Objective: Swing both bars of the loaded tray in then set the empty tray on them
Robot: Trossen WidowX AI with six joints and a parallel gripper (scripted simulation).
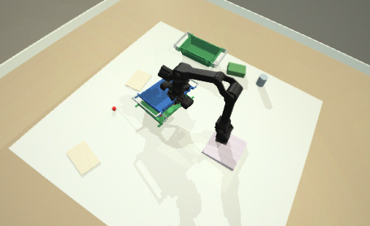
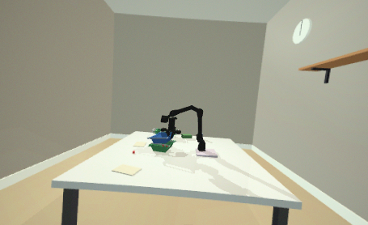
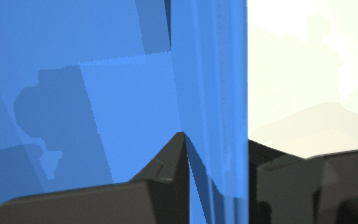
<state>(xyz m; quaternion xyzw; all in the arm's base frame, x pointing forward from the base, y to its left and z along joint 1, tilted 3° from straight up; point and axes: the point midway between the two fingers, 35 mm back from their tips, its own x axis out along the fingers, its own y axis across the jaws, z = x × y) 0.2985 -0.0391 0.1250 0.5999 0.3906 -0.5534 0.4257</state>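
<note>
Right now my gripper tip is 70 mm short of the blue tray, 30 mm below it and 20 mm to the left of it. Round my gripper tip: green block (490 mm to the right, 230 mm behind, 70 mm below); grey cylinder (470 mm to the right, 410 mm behind, 60 mm below).
</note>
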